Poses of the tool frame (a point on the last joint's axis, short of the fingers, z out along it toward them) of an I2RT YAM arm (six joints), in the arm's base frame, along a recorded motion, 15 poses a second.
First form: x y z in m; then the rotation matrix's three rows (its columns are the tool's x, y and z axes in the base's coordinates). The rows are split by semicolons.
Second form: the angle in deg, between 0 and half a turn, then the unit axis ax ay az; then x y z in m. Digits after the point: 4 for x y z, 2 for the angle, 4 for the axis. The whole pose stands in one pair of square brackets.
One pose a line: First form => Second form
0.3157, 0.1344, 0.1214; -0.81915, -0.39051, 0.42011; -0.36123, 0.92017, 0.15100; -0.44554, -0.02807, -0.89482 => [153.75, -0.2025, 0.9787, 0.0331, 0.3157, 0.1344, 0.1214]
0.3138, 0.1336, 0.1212; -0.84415, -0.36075, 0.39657; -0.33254, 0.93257, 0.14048; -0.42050, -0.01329, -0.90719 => [155.42, -0.1848, 0.9822, 0.0339, 0.3138, 0.1336, 0.1212]
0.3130, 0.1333, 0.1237; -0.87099, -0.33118, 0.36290; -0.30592, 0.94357, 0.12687; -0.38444, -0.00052, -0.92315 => [157.71, -0.1679, 0.9852, 0.0333, 0.3130, 0.1333, 0.1237]
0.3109, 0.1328, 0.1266; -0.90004, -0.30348, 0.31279; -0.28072, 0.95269, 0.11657; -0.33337, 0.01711, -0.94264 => [160.91, -0.1520, 0.9878, 0.0348, 0.3109, 0.1328, 0.1266]
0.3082, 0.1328, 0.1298; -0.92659, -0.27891, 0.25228; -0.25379, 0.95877, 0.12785; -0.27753, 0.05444, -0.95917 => [164.47, -0.1371, 0.9894, 0.0469, 0.3082, 0.1328, 0.1298]
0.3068, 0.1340, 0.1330; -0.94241, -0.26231, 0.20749; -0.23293, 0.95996, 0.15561; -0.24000, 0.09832, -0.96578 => [166.94, -0.1267, 0.9898, 0.0650, 0.3068, 0.1340, 0.1330]
